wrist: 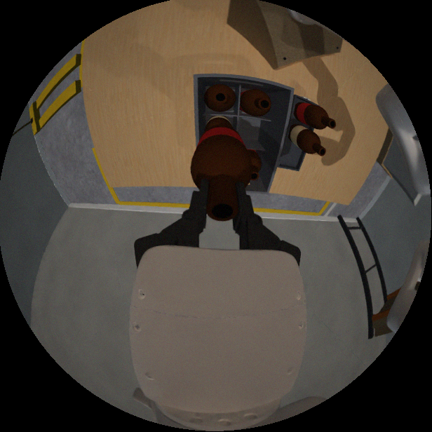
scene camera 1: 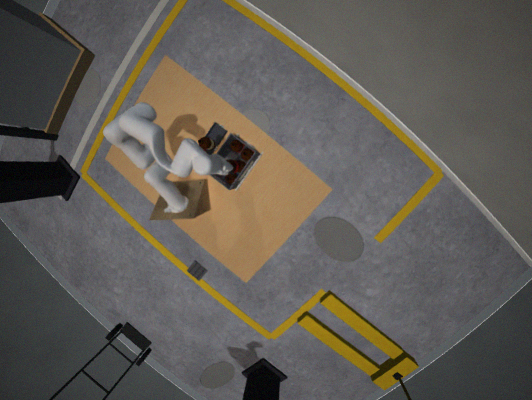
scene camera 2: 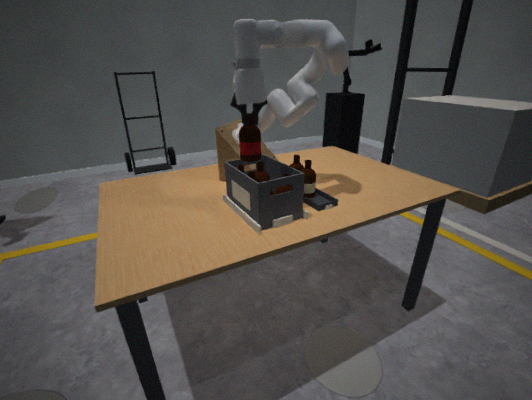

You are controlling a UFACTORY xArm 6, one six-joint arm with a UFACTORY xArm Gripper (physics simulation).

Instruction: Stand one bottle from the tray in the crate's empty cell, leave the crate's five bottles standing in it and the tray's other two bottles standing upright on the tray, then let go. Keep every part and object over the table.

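Places are measured from the arm's base along level axes (x back, y left, z down), in metres.
Pixels of known places: gripper, fingertip midpoint: (scene camera 2: 250, 125); arm's base, link origin: (scene camera 1: 179, 204).
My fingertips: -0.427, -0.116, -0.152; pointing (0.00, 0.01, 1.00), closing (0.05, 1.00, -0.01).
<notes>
Ahead of a thing's pixels: the offset from my fingertips to its top centre, as dx, dy, dz. "spot": to the spot under its first point. Level surfaces: height alone.
My gripper (scene camera 2: 249, 118) (wrist: 220, 190) is shut on the neck of a brown bottle with a red label @[+0.009, +0.000, -0.036] (scene camera 2: 250, 146) (wrist: 221, 162), held upright above the grey crate @[+0.011, +0.045, +0.159] (scene camera 2: 280, 206) (wrist: 282, 131). In the wrist view the crate's empty cell (wrist: 253, 131) shows to the right of the held bottle. Brown bottles stand in other cells, among them one in a far corner (wrist: 220, 97) and one beside it (wrist: 256, 103); the held bottle hides part of the rest. A red-label bottle (wrist: 313, 116) and a cream-label bottle @[+0.048, +0.268, +0.174] (scene camera 2: 309, 179) (wrist: 305, 140) stand on the tray @[spot: -0.022, +0.304, +0.329] (scene camera 2: 322, 199) (wrist: 290, 160).
The tray lies close beside the crate on the wooden table @[dz +0.334] (scene camera 1: 280, 210) (scene camera 2: 165, 220). Pale strips @[spot: -0.033, -0.055, +0.317] (scene camera 2: 242, 215) run along the crate's base. The arm's wooden mounting block (scene camera 1: 197, 200) (wrist: 300, 42) stands behind the crate. A grey box (scene camera 2: 460, 145) stands beyond the table's right end.
</notes>
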